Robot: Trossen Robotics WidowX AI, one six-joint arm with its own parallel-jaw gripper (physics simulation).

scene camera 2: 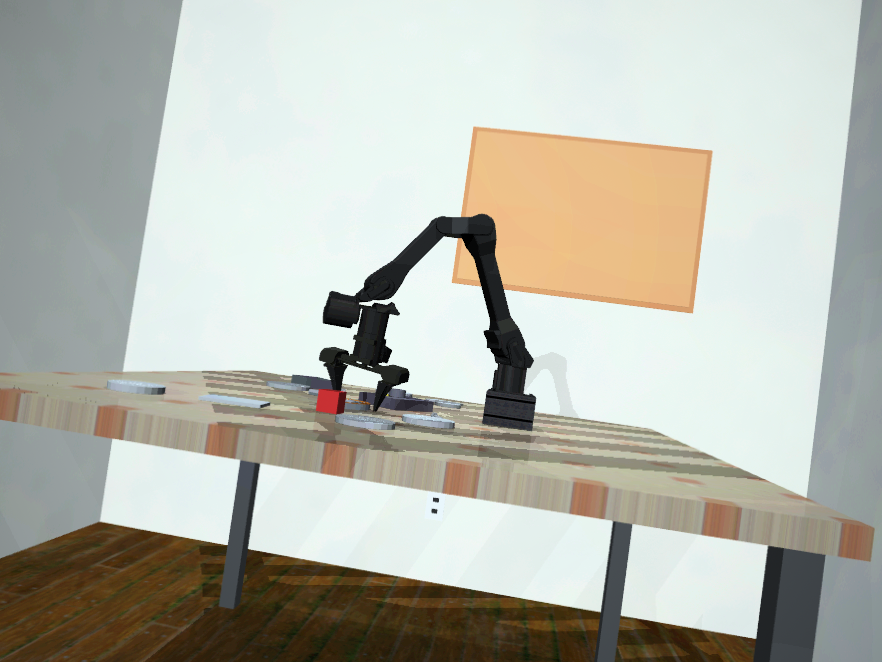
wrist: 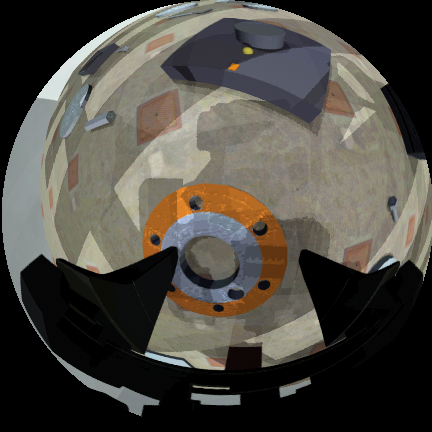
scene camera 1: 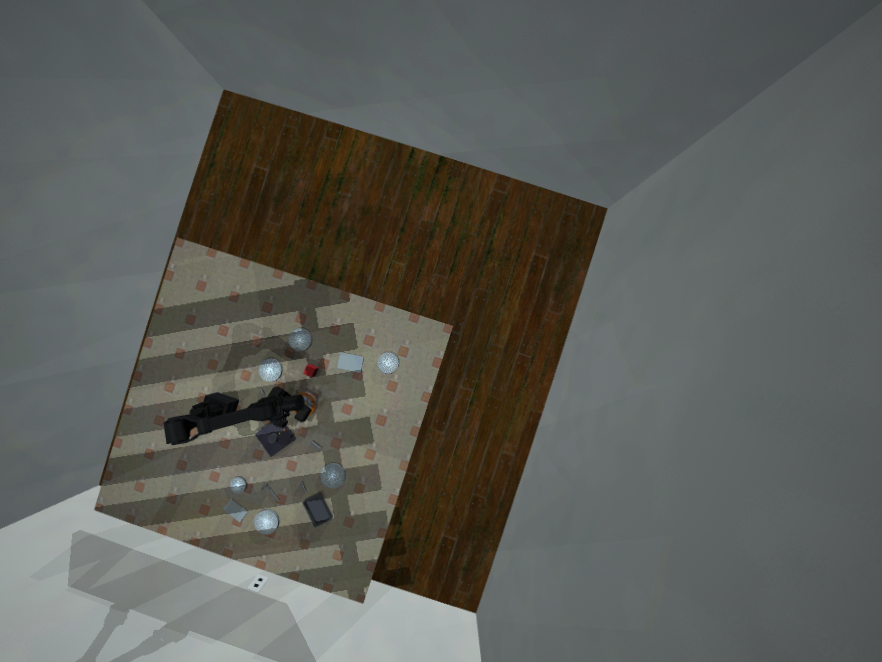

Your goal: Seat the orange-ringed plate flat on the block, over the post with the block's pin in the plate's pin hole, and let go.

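Places are measured from the arm's base along level axes (x down, y right, z back), in centimetres.
Where they show: gripper, fingertip midpoint: [scene camera 2: 355, 404] [wrist: 241, 255]; arm's base at its link origin: [scene camera 2: 508, 392] [scene camera 1: 214, 410].
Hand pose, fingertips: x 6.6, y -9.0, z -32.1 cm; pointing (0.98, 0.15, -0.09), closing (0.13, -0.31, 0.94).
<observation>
Each offset is from my fingertips to the centre of the thing. "spot": to the spot under its first point.
The orange-ringed plate @(dx +0.0, dy +0.1, dz -2.3 cm) [scene camera 1: 312, 399] [scene camera 2: 359, 406] [wrist: 215, 199] lies flat on the table, with a grey centre, a large middle hole and a smaller hole in the grey part. My gripper [scene camera 2: 356, 399] [wrist: 241, 255] is open and empty, low over the plate. In the wrist view its left finger covers the plate's left part; the right finger stands beyond the right rim. Contact cannot be told. The dark block @(dx -1.4, dy +16.7, dz +7.1 cm) [scene camera 1: 274, 440] [scene camera 2: 413, 404] [wrist: 295, 77] lies apart from the plate. It bears a round post @(spot: dx -2.9, dy +14.7, dz +7.5 cm) [scene camera 2: 398, 392] [wrist: 260, 38], a yellow pin @(spot: dx -2.1, dy +14.1, dz +5.0 cm) [wrist: 248, 50] and an orange mark @(spot: dx -1.9, dy +12.3, dz +3.3 cm) [wrist: 233, 67].
A red cube @(dx -1.3, dy -15.3, dz -2.6 cm) [scene camera 1: 311, 370] [scene camera 2: 331, 401] stands near the gripper. Grey discs @(dx +0.2, dy -11.4, dz +15.8 cm) [scene camera 1: 270, 369] @(dx +0.2, dy -27.3, dz +5.6 cm) [scene camera 1: 299, 339] @(dx +0.2, dy +28.2, dz -21.1 cm) [scene camera 1: 332, 474] lie around on the table. A pale slab @(dx +0.4, dy -22.3, dz -18.3 cm) [scene camera 1: 350, 361] [scene camera 2: 234, 401] and a dark tray @(dx -0.6, dy +44.2, dz -17.9 cm) [scene camera 1: 317, 509] lie farther off. A small bolt @(dx +0.1, dy -1.1, dz +17.3 cm) [wrist: 393, 204] lies to the right in the wrist view.
</observation>
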